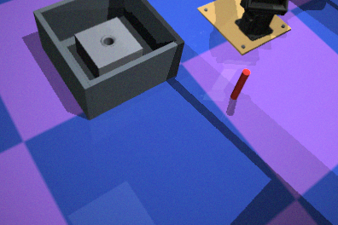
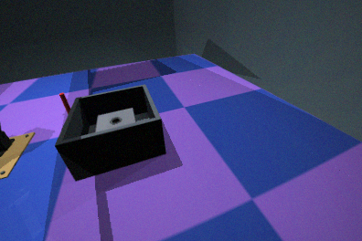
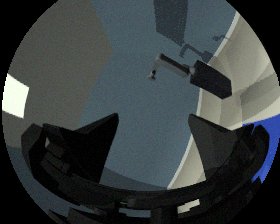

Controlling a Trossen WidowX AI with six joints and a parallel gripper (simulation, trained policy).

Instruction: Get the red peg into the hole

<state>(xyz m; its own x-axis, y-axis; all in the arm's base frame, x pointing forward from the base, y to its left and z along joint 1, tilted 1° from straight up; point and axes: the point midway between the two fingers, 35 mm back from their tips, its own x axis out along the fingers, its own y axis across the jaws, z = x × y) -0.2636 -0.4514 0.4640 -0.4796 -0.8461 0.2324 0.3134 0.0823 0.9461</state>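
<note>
My gripper tip is 620 mm to the right of the red peg, 430 mm short of it and 430 mm above it. Round my gripper tip: grey box 610 mm ahead, 440 mm to the left, 440 mm below; grey plate 610 mm ahead, 440 mm to the left, 420 mm below.
</note>
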